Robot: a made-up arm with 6 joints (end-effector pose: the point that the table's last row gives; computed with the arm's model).
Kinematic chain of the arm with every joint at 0, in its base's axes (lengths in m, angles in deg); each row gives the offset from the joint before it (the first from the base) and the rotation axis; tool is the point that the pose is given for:
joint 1: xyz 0 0 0.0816 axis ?
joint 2: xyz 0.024 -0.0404 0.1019 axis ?
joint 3: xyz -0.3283 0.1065 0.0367 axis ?
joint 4: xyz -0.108 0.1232 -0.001 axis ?
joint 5: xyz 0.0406 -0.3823 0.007 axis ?
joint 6: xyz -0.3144 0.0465 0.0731 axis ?
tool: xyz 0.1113 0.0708 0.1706
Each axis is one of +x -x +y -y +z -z.
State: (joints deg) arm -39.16 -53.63 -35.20 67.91 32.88 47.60
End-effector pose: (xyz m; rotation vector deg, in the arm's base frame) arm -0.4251 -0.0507 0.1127 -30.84 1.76 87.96
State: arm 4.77 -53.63 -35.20 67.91 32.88 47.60
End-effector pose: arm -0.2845 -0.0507 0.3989 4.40 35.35 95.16
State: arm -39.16 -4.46 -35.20 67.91 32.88 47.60
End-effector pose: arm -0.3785 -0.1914 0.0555 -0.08 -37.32 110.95
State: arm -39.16 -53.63 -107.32 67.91 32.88 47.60
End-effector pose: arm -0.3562 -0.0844 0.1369 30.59 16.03 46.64
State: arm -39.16 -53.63 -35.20 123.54 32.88 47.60
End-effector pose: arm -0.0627 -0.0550 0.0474 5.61 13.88 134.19
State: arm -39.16 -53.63 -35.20 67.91 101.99 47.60
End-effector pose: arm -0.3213 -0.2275 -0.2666 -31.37 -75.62 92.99
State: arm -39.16 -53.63 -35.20 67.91 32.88 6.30
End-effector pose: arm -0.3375 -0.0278 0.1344 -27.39 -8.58 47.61
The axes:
joint 1: +y
joint 2: +x
joint 3: -y
joint 4: +z
joint 5: -y
joint 6: +z

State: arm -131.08 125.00 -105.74 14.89 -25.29 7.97
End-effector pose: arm -0.0624 -0.0573 0.0620 -91.35 11.10 112.70
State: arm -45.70 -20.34 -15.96 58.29 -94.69 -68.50
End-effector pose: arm 0.0129 0.2498 0.2576 -89.96 25.45 -44.06
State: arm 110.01 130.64 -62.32 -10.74 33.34 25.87
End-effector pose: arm 0.0108 -0.4348 0.5498 114.66 49.06 -82.84
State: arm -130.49 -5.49 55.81 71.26 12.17 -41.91
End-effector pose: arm -0.0572 -0.0781 -0.4657 49.86 160.73 -8.25
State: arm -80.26 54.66 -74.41 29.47 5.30 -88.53
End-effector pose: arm -0.0047 -0.3388 -0.0274 17.91 0.78 -5.54
